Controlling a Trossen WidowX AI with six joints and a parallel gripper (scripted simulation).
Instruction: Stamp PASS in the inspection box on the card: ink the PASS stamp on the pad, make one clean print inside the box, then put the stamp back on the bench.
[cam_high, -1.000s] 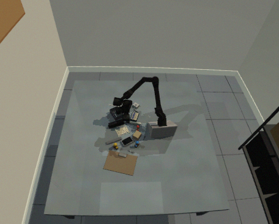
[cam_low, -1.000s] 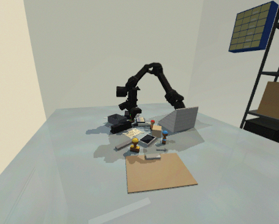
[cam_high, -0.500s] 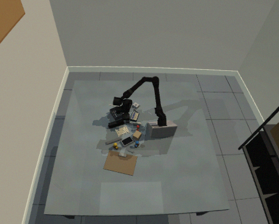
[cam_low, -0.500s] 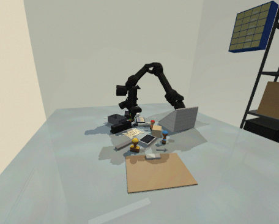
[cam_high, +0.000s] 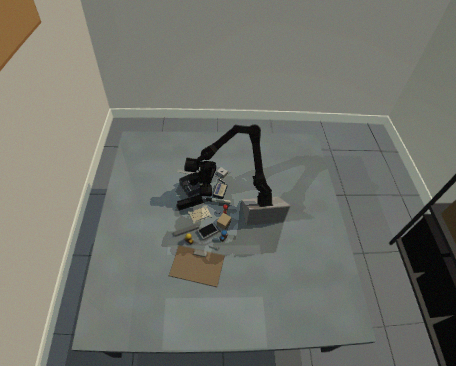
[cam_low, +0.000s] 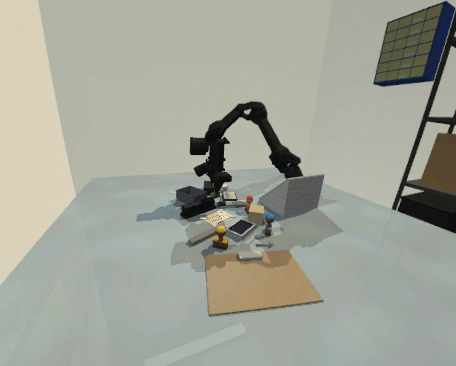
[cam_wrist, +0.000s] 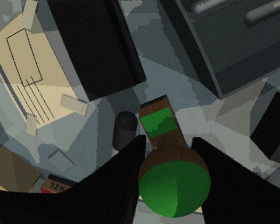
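My gripper tip is now 230 mm to the right of the ink pad and 50 mm above it. Round my gripper tip: long black block (90 mm ahead, 50 mm to the left, 40 mm below); green stamp (right at my gripper tip); dark tray (80 mm ahead, 60 mm to the right, 40 mm below).
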